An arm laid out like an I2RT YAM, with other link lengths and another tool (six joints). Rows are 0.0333 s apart.
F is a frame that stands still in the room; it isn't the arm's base.
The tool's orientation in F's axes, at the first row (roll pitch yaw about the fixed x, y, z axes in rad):
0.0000 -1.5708 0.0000
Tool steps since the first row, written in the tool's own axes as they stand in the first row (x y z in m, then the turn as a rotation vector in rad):
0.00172 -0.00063 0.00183 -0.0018 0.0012 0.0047
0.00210 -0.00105 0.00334 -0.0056 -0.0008 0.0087
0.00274 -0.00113 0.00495 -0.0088 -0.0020 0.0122
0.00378 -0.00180 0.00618 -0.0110 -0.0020 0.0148
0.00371 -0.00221 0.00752 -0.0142 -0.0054 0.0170
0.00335 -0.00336 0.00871 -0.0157 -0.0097 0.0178
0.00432 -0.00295 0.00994 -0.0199 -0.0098 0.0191
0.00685 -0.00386 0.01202 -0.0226 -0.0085 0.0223
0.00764 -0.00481 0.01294 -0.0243 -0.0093 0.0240
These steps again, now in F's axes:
-0.00183 -0.00063 0.00172 -0.0047 0.0012 -0.0018
-0.00334 -0.00105 0.00210 -0.0087 -0.0008 -0.0056
-0.00495 -0.00113 0.00274 -0.0122 -0.0020 -0.0088
-0.00618 -0.00180 0.00378 -0.0148 -0.0020 -0.0110
-0.00752 -0.00221 0.00371 -0.0170 -0.0054 -0.0142
-0.00871 -0.00336 0.00335 -0.0178 -0.0097 -0.0157
-0.00994 -0.00295 0.00432 -0.0191 -0.0098 -0.0199
-0.01202 -0.00386 0.00685 -0.0223 -0.0085 -0.0226
-0.01294 -0.00481 0.00764 -0.0240 -0.0093 -0.0243

